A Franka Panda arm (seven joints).
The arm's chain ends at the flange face. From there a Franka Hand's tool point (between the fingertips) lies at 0.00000 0.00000 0.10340 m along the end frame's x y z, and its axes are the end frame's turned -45 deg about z.
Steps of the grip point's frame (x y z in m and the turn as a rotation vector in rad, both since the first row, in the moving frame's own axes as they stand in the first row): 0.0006 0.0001 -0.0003 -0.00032 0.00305 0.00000; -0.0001 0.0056 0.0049 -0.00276 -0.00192 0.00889; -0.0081 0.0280 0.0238 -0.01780 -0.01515 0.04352; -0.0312 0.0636 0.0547 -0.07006 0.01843 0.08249; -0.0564 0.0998 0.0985 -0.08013 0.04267 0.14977; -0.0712 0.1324 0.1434 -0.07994 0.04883 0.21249; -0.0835 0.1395 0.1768 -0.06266 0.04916 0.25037
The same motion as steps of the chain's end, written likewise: 0.0002 -0.0002 -0.0003 0.00193 0.00238 0.00000; 0.0038 0.0037 0.0049 -0.00331 0.00059 0.00889; 0.0139 0.0231 0.0238 -0.02330 0.00187 0.04352; 0.0166 0.0630 0.0550 -0.03651 0.06257 0.08249; 0.0220 0.1071 0.0989 -0.02649 0.08683 0.14977; 0.0342 0.1407 0.1439 -0.02200 0.09105 0.21249; 0.0316 0.1557 0.1771 -0.00955 0.07907 0.25037
